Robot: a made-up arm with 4 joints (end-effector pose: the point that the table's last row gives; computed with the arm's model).
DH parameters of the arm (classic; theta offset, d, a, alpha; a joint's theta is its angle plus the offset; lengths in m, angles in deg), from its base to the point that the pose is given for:
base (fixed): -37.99 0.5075 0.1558 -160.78
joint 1: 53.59 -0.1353 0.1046 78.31
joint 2: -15.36 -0.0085 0.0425 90
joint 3: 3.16 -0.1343 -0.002 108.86
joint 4: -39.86 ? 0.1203 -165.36
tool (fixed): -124.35 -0.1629 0 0
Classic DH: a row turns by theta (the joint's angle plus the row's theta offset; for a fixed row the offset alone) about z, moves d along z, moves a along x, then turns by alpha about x.
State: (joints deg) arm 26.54 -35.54 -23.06 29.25
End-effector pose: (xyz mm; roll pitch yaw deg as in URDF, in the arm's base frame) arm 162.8 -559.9 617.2 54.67 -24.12 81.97
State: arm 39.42 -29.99 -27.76 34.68
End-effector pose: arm 38.3 -564.5 595.0 57.62 -24.90 61.94
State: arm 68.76 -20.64 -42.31 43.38
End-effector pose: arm -236.1 -434.3 588.8 64.79 -19.72 13.80
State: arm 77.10 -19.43 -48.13 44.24
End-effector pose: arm -296.9 -361.8 605.3 64.92 -16.45 0.16
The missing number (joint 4, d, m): -0.4589
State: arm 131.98 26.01 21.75 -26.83
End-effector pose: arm -25.6 -262.7 367.7 -96.98 -39.52 145.84
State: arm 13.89 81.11 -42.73 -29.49
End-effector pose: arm 316.8 -153.5 319.7 -137.05 0.14 -147.88
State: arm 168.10 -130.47 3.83 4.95
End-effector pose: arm -272.4 -91.9 658.7 154.86 29.23 -17.77
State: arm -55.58 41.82 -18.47 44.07
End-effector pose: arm 484.1 -87.5 505.9 12.46 -58.47 -169.96
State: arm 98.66 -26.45 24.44 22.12
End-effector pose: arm -79.1 -330.6 383.5 103.54 -60.62 15.47
